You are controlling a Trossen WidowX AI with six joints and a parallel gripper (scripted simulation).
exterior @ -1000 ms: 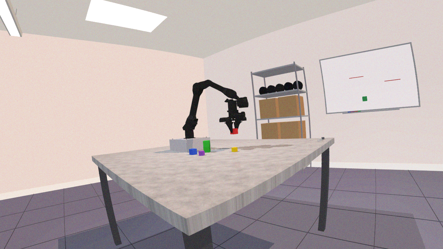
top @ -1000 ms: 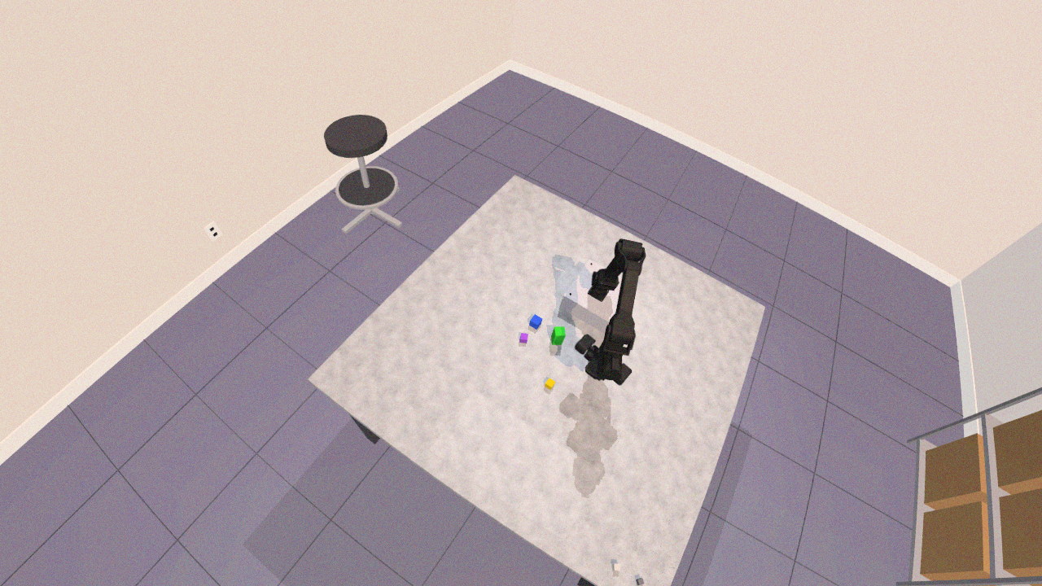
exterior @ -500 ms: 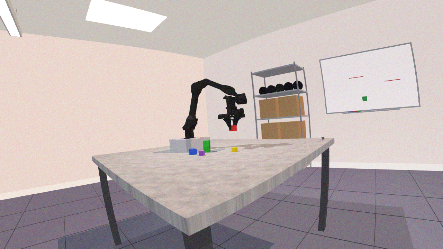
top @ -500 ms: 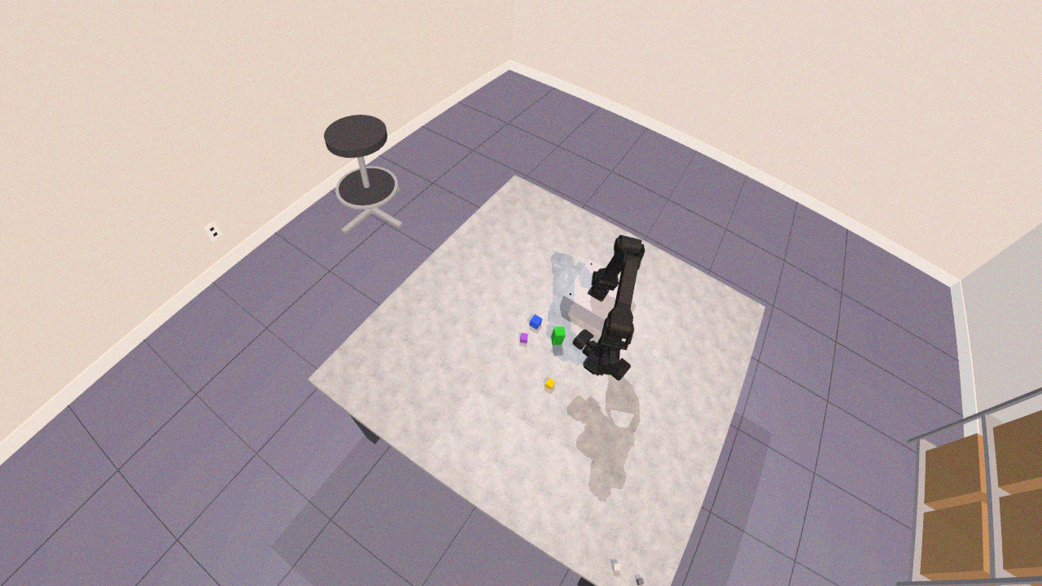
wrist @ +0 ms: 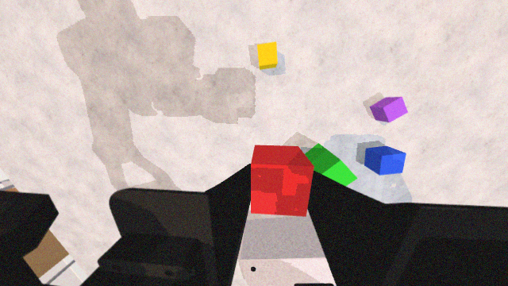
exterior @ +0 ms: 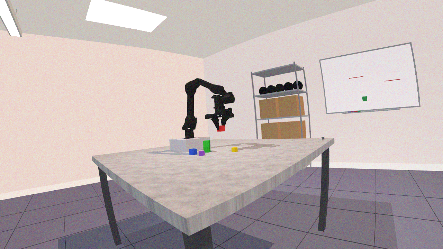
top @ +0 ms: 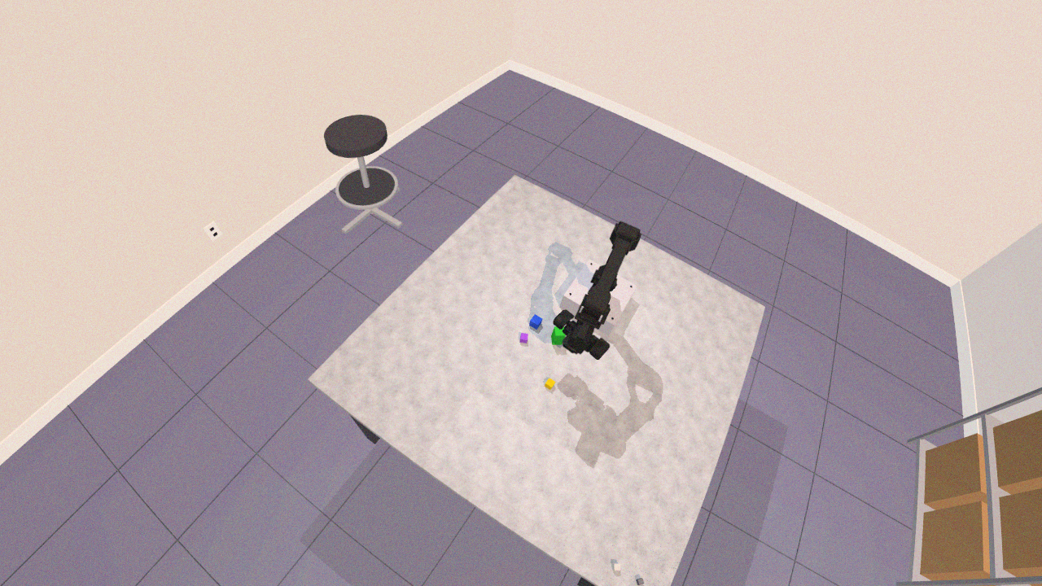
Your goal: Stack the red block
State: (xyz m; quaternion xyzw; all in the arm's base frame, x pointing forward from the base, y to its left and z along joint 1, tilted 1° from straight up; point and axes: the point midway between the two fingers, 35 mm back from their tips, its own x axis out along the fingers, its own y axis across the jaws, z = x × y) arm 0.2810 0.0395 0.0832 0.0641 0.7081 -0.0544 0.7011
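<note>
Now: gripper tip 70 mm past the blue block, 180 mm to the left of it and 110 mm above it. Round my gripper tip: yellow block: 110 mm ahead, 10 mm to the right, 120 mm below; purple block: 10 mm ahead, 180 mm to the right, 120 mm below; red block: 10 mm above.
</note>
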